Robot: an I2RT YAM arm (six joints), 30 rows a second.
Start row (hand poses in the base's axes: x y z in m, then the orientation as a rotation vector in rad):
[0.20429, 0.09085, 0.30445, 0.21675, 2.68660, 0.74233]
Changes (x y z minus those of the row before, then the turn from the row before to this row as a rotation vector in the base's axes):
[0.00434, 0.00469, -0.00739, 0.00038, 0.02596, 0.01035]
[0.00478, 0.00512, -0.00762, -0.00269, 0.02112, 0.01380]
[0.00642, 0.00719, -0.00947, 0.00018, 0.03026, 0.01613]
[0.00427, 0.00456, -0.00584, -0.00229, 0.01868, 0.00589]
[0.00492, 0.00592, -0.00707, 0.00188, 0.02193, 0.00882]
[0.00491, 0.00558, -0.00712, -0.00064, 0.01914, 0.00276]
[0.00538, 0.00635, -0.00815, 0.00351, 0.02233, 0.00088]
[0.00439, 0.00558, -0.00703, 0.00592, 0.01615, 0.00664]
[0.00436, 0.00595, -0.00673, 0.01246, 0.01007, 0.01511]
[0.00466, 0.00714, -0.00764, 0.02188, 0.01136, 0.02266]
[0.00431, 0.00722, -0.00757, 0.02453, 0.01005, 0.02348]
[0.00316, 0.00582, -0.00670, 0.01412, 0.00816, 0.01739]
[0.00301, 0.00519, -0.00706, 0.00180, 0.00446, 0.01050]
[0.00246, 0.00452, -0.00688, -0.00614, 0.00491, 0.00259]
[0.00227, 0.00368, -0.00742, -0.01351, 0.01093, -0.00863]
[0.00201, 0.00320, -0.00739, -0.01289, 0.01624, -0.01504]
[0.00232, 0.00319, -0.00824, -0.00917, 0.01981, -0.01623]
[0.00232, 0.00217, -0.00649, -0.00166, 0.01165, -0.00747]
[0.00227, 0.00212, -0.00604, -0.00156, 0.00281, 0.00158]
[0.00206, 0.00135, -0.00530, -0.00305, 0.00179, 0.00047]
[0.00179, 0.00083, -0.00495, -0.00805, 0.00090, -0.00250]
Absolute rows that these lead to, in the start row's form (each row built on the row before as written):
[0.20863, 0.09554, 0.29706, 0.21416, 2.71406, 0.74811]
[0.21341, 0.10066, 0.28944, 0.20404, 2.73898, 0.75016]
[0.21983, 0.10785, 0.27997, 0.19512, 2.77226, 0.75764]
[0.22410, 0.11241, 0.27413, 0.19465, 2.79236, 0.75786]
[0.22902, 0.11833, 0.26706, 0.19225, 2.81505, 0.76498]
[0.23393, 0.12391, 0.25994, 0.19666, 2.83408, 0.76686]
[0.23931, 0.13026, 0.25179, 0.20579, 2.85414, 0.77466]
[0.24370, 0.13584, 0.24476, 0.20440, 2.86943, 0.78637]
[0.24806, 0.14179, 0.23803, 0.18896, 2.87948, 0.80844]
[0.25272, 0.14893, 0.23039, 0.16418, 2.88946, 0.84586]
[0.25703, 0.15615, 0.22282, 0.13755, 2.89681, 0.88726]
[0.26019, 0.16197, 0.21612, 0.11762, 2.90411, 0.91226]
[0.26320, 0.16716, 0.20906, 0.10477, 2.91080, 0.91745]
[0.26566, 0.17168, 0.20218, 0.10301, 2.91874, 0.90988]
[0.26793, 0.17536, 0.19476, 0.11999, 2.93165, 0.89104]
[0.26994, 0.17856, 0.18737, 0.14901, 2.94684, 0.87309]
[0.27226, 0.18175, 0.17913, 0.18188, 2.96310, 0.86092]
[0.27458, 0.18392, 0.17264, 0.19845, 2.97183, 0.85949]
[0.27685, 0.18604, 0.16660, 0.19745, 2.97556, 0.85775]
[0.27891, 0.18739, 0.16130, 0.19753, 2.97850, 0.85349]
[0.28070, 0.18822, 0.15635, 0.20138, 2.98137, 0.84125]

